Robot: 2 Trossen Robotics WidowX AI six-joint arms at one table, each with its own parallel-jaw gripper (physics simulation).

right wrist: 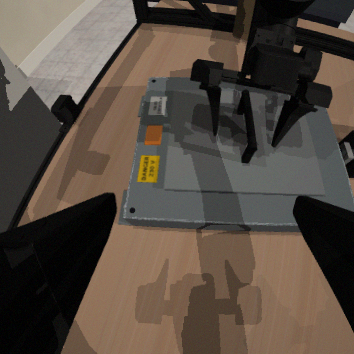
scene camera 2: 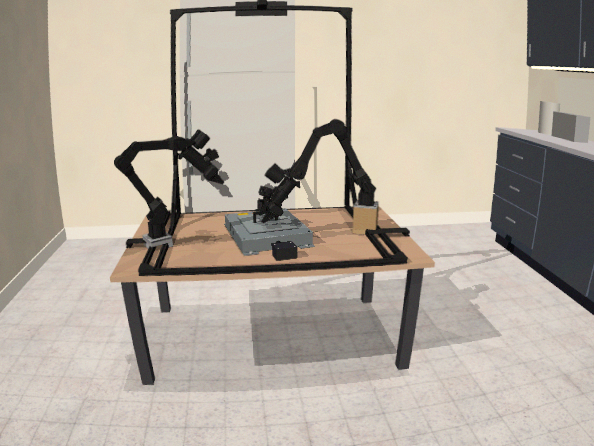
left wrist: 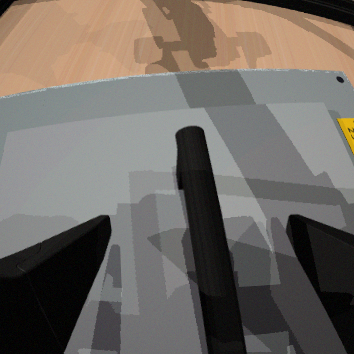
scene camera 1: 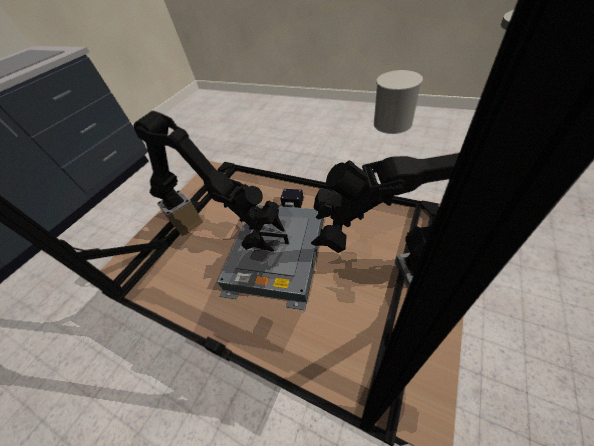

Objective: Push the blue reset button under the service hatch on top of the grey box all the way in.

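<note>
The grey box (scene camera 1: 265,291) (scene camera 2: 275,244) (left wrist: 100,95) (right wrist: 175,210) lies on the table. Its service hatch (scene camera 1: 290,262) (left wrist: 75,155) (right wrist: 280,177) lies flat on top. A black bar handle (scene camera 1: 287,239) (left wrist: 207,225) (right wrist: 249,125) stands up from the hatch. The blue reset button does not show in any view. My left gripper (scene camera 1: 278,239) (scene camera 2: 265,219) (left wrist: 199,223) (right wrist: 243,140) is open and empty, low over the hatch, with one finger on each side of the handle. My right gripper (scene camera 1: 316,230) (scene camera 2: 223,182) (right wrist: 206,203) is open and empty, raised beside the box.
An orange label (scene camera 1: 261,281) (right wrist: 153,135) and a yellow danger label (scene camera 1: 281,283) (scene camera 2: 243,214) (right wrist: 149,169) lie along one edge of the box top. A small black block (scene camera 1: 291,196) (scene camera 2: 284,250) stands close to the box. A black frame (scene camera 2: 270,268) runs around the table.
</note>
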